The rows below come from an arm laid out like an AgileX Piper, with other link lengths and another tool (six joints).
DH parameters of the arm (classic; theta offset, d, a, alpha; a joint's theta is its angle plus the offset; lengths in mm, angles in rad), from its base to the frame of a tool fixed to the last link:
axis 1: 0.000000 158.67 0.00 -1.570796
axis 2: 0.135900 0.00 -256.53 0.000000
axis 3: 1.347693 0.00 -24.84 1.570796
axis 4: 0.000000 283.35 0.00 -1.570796
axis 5: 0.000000 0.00 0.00 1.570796
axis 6: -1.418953 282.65 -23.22 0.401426
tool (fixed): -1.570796 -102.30 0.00 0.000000
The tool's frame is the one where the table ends.
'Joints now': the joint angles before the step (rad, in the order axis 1, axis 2, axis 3, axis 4, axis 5, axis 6). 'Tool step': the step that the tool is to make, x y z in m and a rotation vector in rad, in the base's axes. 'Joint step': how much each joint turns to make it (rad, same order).
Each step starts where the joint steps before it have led.
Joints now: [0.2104, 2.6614, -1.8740, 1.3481, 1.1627, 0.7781]
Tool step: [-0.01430, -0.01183, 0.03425, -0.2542, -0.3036, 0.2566]
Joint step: [0.0010, -0.1325, -0.0645, -0.3763, 0.0114, -0.0635]
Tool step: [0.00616, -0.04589, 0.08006, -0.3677, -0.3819, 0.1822]
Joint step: [-0.0001, -0.2351, -0.0862, -0.4716, 0.0298, -0.0053]
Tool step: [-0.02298, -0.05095, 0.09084, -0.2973, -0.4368, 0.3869]
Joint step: [-0.0008, -0.2542, 0.0000, -0.2629, 0.0224, -0.4051]
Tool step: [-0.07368, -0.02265, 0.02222, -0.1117, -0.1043, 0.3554]
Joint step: [-0.0001, -0.2756, 0.2853, 0.0268, 0.0047, -0.3972]
